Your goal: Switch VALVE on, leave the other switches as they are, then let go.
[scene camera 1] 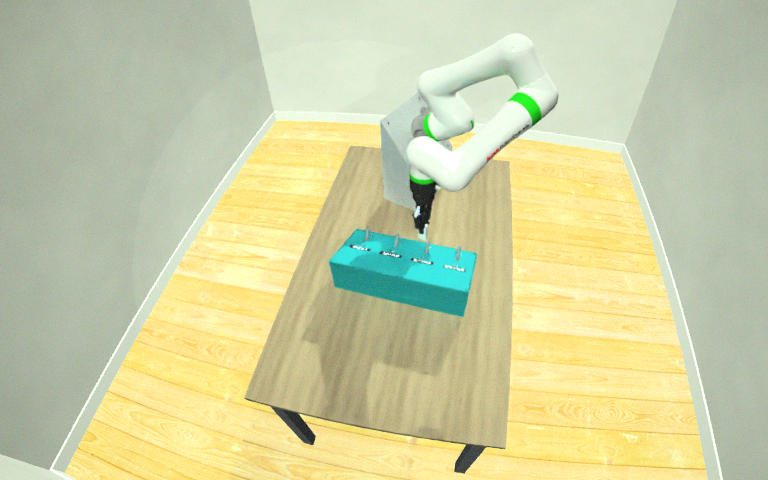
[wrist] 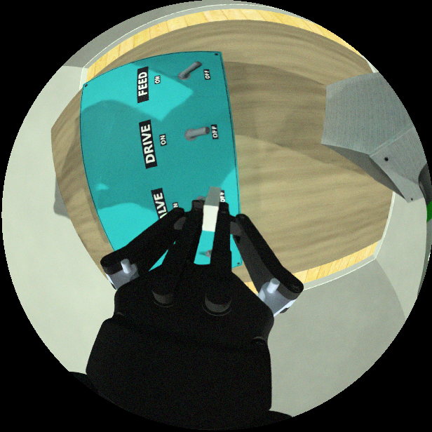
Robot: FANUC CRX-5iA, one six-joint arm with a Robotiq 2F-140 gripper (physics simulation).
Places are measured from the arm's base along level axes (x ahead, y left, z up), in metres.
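Pixels of known places: gripper, between the fingertips: [scene camera 1: 422, 237]; arm's base, origin of its link: [scene camera 1: 423, 132].
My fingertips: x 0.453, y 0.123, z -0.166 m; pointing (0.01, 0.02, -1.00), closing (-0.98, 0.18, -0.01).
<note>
For each thing: its top centre in the pictures, then the offset to it from my fingertips. Level surfaces: height alone.
- VALVE lever, centre of its top: [scene camera 1: 427, 242] dx +0.015, dy +0.023, dz -0.002 m
- VALVE label, centre of its top: [scene camera 1: 422, 260] dx +0.098, dy +0.026, dz -0.013 m
- FEED lever, centre of its top: [scene camera 1: 367, 229] dx +0.022, dy -0.217, dz -0.002 m
- DRIVE lever, centre of its top: [scene camera 1: 396, 236] dx +0.018, dy -0.097, dz -0.002 m
- fourth lever, centre of its top: [scene camera 1: 459, 248] dx +0.011, dy +0.143, dz -0.002 m
- wooden table, height of its surface: dz -0.130 m
A teal switch panel [scene camera 1: 398, 288] [wrist: 115, 150] carries a row of grey levers. The VALVE lever [scene camera 1: 427, 247] is third from the left in the scene view and leans towards the back edge, the OFF side; in the wrist view the fingers largely hide it. The VALVE label [scene camera 1: 421, 261] [wrist: 157, 202] is partly covered in the wrist view. My gripper [scene camera 1: 422, 233] [wrist: 214, 196] is shut and empty, pointing down, with its tips close behind the VALVE lever, on its OFF side. Whether they touch the lever is hidden.
The FEED lever [scene camera 1: 367, 233] [wrist: 190, 70] and DRIVE lever [scene camera 1: 397, 241] [wrist: 197, 133] lean to OFF. A fourth lever [scene camera 1: 458, 253] [wrist: 207, 253] stands right of VALVE in the scene view. The grey robot pedestal [scene camera 1: 397, 164] [wrist: 370, 110] stands behind on the wooden table [scene camera 1: 317, 362] [wrist: 310, 200].
</note>
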